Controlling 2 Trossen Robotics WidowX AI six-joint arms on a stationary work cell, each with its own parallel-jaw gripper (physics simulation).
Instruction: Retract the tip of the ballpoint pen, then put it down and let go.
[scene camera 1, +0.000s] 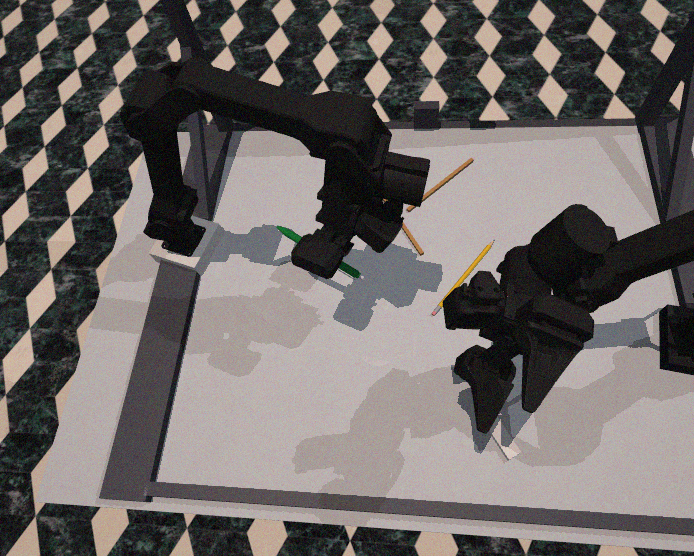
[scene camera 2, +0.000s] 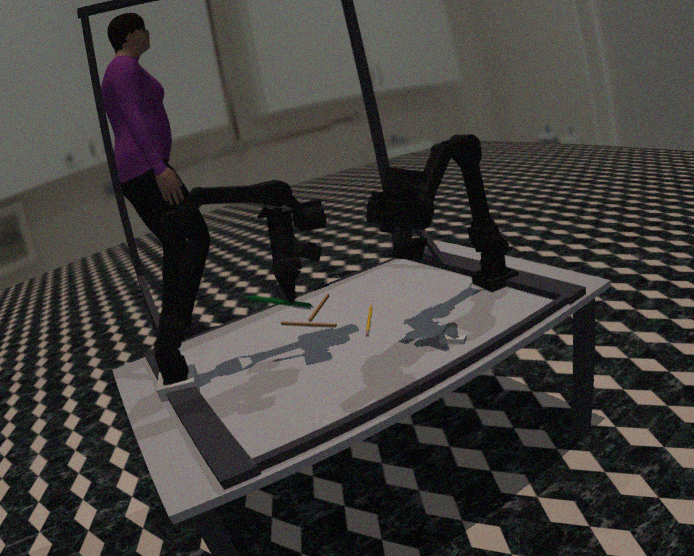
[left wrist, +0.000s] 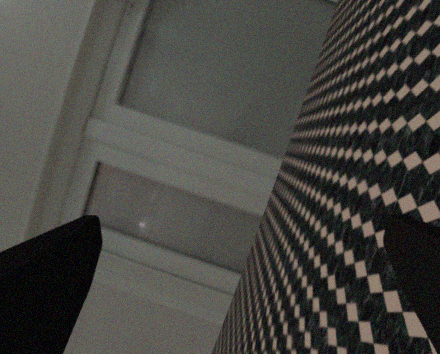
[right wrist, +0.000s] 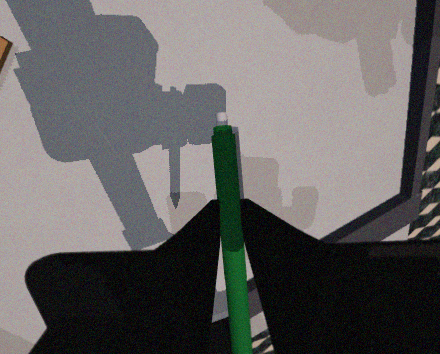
Scene:
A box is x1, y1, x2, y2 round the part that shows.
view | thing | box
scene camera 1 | left gripper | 443, 271, 593, 433
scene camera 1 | right gripper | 291, 183, 403, 278
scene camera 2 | left gripper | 366, 169, 429, 259
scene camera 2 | right gripper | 269, 233, 321, 303
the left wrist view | left gripper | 0, 214, 439, 353
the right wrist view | right gripper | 25, 199, 439, 353
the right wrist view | green ballpoint pen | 211, 112, 252, 353

